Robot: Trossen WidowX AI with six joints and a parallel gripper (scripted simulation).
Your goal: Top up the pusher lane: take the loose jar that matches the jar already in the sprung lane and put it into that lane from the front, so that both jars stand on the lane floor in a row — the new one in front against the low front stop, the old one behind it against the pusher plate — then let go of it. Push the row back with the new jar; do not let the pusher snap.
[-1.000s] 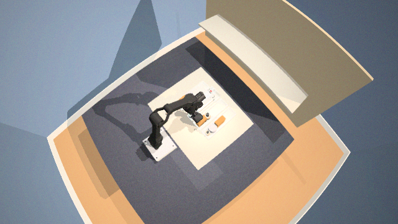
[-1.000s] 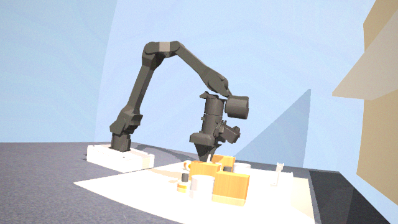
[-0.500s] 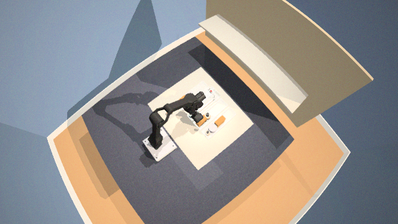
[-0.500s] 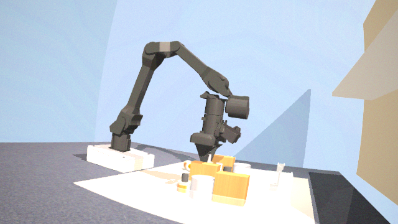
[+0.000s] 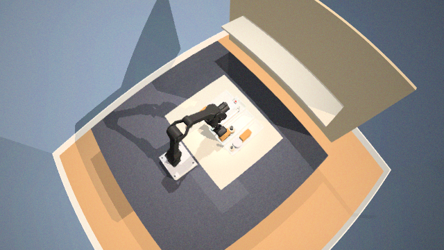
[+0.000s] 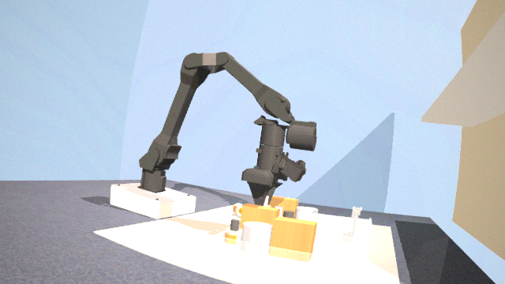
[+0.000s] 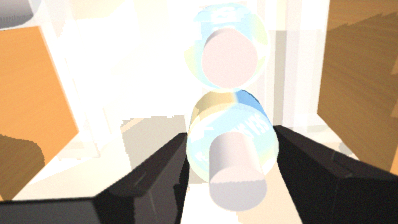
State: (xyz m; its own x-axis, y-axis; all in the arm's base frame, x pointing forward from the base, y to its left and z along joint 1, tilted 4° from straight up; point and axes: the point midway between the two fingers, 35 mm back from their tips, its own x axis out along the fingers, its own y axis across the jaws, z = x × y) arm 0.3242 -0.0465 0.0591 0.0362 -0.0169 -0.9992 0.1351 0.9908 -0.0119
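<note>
The pale lane is 150 mm ahead of my gripper tip and 30 mm below it. Round my gripper tip: shelf unit 500 mm ahead, 120 mm to the right, 320 mm above.
</note>
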